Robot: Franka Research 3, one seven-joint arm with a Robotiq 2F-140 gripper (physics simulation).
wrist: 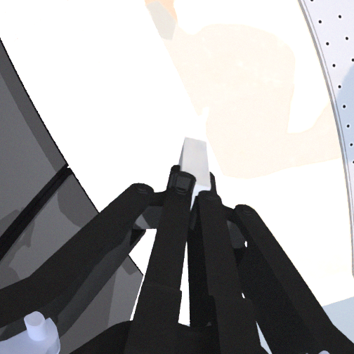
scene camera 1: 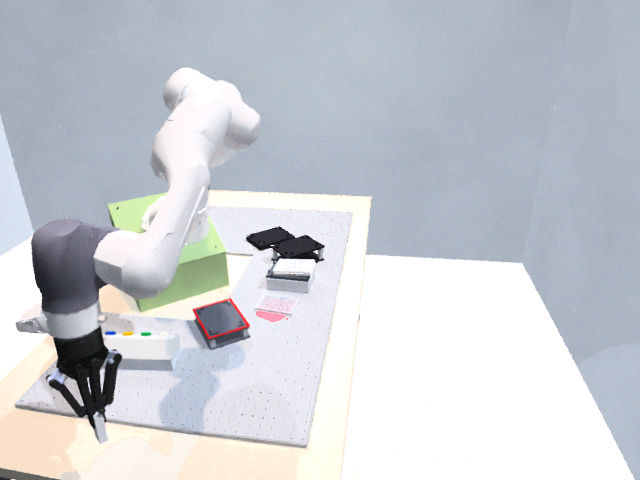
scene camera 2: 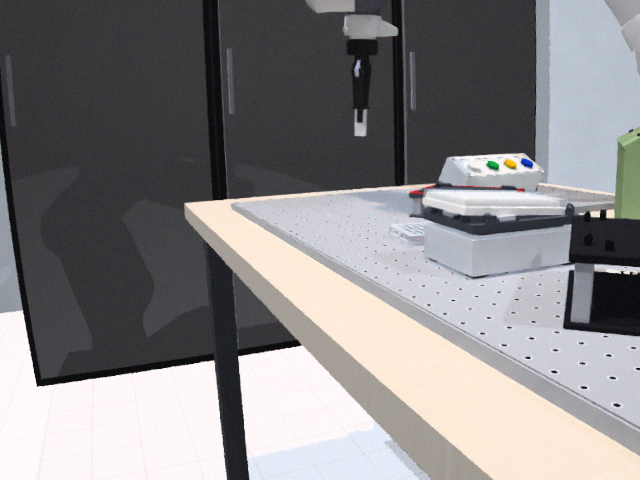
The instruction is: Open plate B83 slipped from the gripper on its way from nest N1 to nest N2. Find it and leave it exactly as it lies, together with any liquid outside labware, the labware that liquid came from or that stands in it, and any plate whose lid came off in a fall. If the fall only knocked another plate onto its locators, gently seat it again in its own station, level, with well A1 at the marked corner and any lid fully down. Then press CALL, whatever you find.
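My gripper is shut and empty, in the air beyond the button box. A clear plate lies on the perforated board; a pink liquid patch spreads beside it in scene camera 1. A white-topped plate sits tilted in a dark nest on a grey block. A red-edged dark nest stands nearer the box. The white button box carries white, green, yellow and blue buttons. Which is CALL is not legible, nor are plate labels.
Two black raised nests stand at the board's far end. A green box stands beside the board, by the arm. Dark cabinets stand behind the table. The perforated board lies on the wooden table.
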